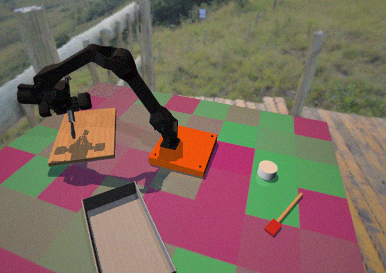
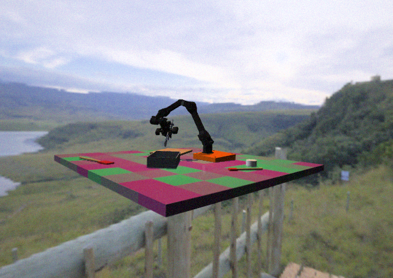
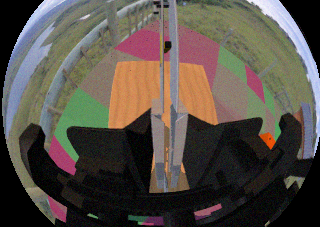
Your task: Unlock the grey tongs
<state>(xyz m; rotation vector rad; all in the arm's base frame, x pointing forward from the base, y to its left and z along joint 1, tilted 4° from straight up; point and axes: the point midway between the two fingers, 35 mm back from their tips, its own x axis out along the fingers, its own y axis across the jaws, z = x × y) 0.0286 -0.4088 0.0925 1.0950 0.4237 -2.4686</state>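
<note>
Now: the wooden board 11 cm below my gripper tip, 3 cm to the left of it and 1 cm behind it. Round my gripper tip: roasting tin (43 cm to the left, 38 cm ahead, 9 cm below); then red-tipped tool (69 cm ahead, 18 cm to the left, 11 cm below); then white cylinder (79 cm to the left, 10 cm below).
</note>
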